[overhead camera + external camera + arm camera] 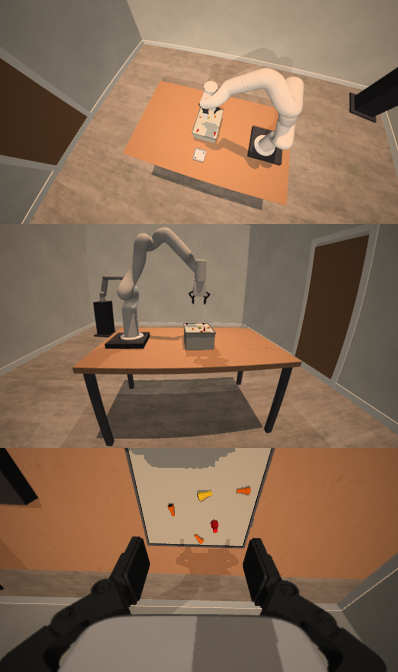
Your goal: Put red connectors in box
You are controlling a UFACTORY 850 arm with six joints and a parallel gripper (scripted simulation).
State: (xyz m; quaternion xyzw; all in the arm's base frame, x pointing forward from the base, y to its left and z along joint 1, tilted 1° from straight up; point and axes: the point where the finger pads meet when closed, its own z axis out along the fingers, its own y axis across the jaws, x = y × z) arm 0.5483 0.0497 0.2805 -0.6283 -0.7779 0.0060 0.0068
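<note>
The steel junction box is 50 mm behind my hand, 290 mm to the left of it and 330 mm below it. Also, from my hand: tool case: 230 mm below; then yellow connector: 20 mm ahead, 30 mm to the right, 190 mm below.
</note>
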